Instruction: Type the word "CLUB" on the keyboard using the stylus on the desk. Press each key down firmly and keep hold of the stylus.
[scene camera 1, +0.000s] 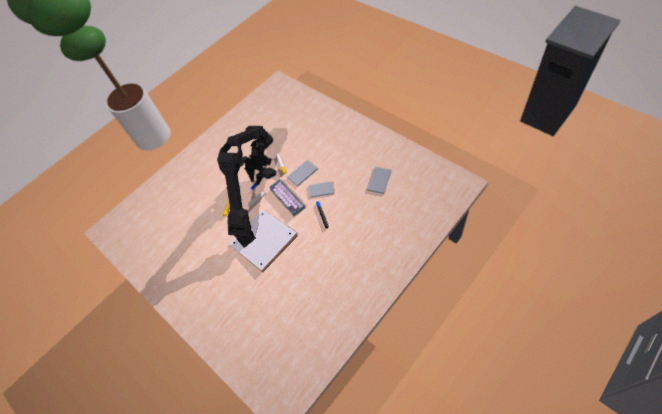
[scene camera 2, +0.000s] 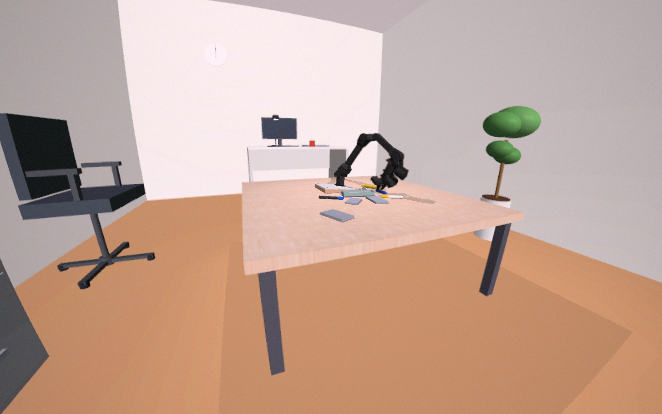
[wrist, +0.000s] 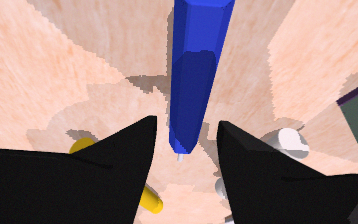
The pictures show: my gripper and a white cylinder.
